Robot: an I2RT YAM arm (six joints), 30 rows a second.
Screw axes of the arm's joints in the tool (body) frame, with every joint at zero. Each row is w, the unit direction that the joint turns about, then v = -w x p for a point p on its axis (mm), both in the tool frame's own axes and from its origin. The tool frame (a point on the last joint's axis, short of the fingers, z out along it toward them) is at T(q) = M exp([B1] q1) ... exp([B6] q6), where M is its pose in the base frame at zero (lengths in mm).
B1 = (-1, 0, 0, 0.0, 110.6, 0.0)
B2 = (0, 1, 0, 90.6, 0.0, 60.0)
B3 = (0, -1, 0, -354.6, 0.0, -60.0)
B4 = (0, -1, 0, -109.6, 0.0, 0.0)
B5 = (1, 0, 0, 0.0, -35.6, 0.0)
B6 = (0, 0, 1, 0.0, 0.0, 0.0)
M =
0 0 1 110.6
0 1 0 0.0
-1 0 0 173.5
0 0 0 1
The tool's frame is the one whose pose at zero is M.
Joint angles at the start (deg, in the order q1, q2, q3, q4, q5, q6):
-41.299, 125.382, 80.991, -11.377, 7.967, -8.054
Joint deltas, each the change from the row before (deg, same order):
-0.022, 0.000, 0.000, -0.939, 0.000, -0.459
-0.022, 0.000, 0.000, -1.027, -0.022, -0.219
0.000, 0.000, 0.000, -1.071, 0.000, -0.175
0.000, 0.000, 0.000, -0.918, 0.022, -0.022
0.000, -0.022, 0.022, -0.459, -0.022, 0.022
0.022, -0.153, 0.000, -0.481, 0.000, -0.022
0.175, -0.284, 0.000, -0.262, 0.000, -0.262
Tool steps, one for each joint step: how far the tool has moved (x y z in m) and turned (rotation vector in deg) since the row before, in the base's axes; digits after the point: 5 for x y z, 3 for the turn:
-0.00123, 0.00085, -0.00100, 0.472, 0.920, 0.356
-0.00134, 0.00097, -0.00106, 0.624, 0.859, 0.172
-0.00130, 0.00115, -0.00107, 0.655, 0.882, 0.147
-0.00114, 0.00098, -0.00089, 0.586, 0.711, 0.007
-0.00049, 0.00045, -0.00017, 0.295, 0.289, -0.008
-0.00047, 0.00064, 0.00068, 0.211, 0.256, 0.041
0.00060, 0.00127, 0.00185, -0.087, 0.095, 0.401

